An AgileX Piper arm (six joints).
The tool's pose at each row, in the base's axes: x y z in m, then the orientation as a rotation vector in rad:
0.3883, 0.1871, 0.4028, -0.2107, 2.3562, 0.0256
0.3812, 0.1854, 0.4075, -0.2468, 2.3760, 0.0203
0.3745, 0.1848, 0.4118, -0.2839, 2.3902, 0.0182
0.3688, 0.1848, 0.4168, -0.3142, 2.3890, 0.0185
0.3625, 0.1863, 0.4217, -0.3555, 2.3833, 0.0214
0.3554, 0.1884, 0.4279, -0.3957, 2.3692, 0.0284
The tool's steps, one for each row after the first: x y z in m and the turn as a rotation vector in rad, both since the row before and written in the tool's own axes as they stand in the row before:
0.0019, -0.0007, -0.0084, -0.0081, 0.0227, -0.0260
0.0019, 0.0004, -0.0077, -0.0103, 0.0174, -0.0260
0.0008, 0.0009, -0.0075, -0.0089, 0.0017, -0.0218
0.0009, 0.0025, -0.0077, -0.0136, -0.0015, -0.0294
0.0004, 0.0034, -0.0090, -0.0155, -0.0098, -0.0284

